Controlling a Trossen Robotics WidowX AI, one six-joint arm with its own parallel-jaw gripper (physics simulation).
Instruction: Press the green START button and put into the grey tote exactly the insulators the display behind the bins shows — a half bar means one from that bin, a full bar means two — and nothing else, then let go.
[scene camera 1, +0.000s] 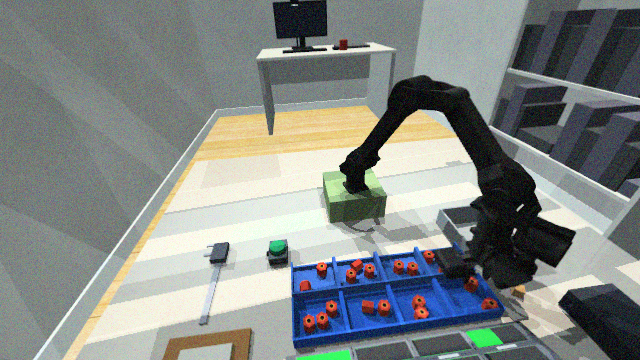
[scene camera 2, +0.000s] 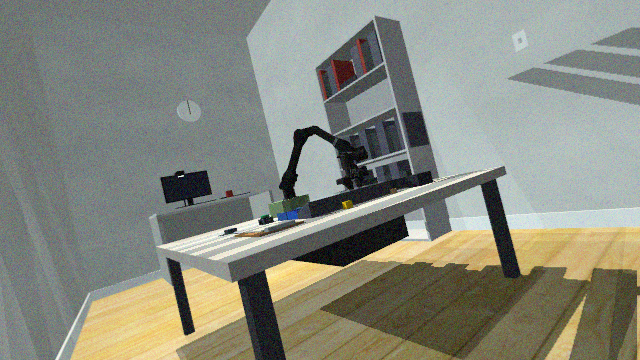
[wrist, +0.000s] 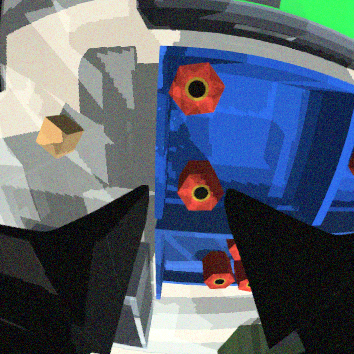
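Pixels of known places: gripper, fingertip midpoint: (scene camera 1: 474, 280) (wrist: 187, 194); arm's base, link origin: (scene camera 1: 355, 186) (scene camera 2: 290, 198).
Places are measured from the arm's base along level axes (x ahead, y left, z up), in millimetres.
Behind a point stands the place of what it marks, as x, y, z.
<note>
The blue bins (scene camera 1: 400, 329) (wrist: 159, 125) hold red hexagonal insulators in their compartments. My gripper (wrist: 187, 194) @[370, 127, -56] is open and empty, pointing down over the end compartment nearest the arm's wrist. One red insulator (scene camera 1: 471, 284) @[376, 111, -54] (wrist: 200, 187) @[374, 119, -54] in that compartment shows between the fingertips, not gripped, nearer the right finger in the wrist view. Another insulator (scene camera 1: 489, 303) @[424, 111, -54] (wrist: 196, 89) @[424, 116, -54] lies by the display-side corner. The grey tote (scene camera 1: 444, 226) @[199, 191, -62] (wrist: 137, 302) @[291, 172, -32] is partly hidden behind the arm. The green START button (scene camera 1: 278, 247) @[127, -277, -43] stands left of the bins. The display (scene camera 1: 440, 343) @[458, -44, -37] shows green patches (scene camera 1: 484, 337) @[476, 37, -37] (wrist: 320, 15) @[458, 52, -50]; part is cut off.
An orange block (scene camera 1: 519, 291) @[421, 204, -65] (wrist: 60, 136) @[413, 202, -64] lies beside the bins' end. A black box (scene camera 1: 600, 310) @[513, 278, -32] stands at the right. The arm's base is on a green block (scene camera 1: 356, 207) @[63, -24, -31]. A caliper (scene camera 1: 211, 295) @[183, -453, -80] and a brown frame (scene camera 1: 242, 340) @[312, -389, -78] lie left. A yellow block (scene camera 2: 347, 204) @[565, -222, -68] stands by the display.
</note>
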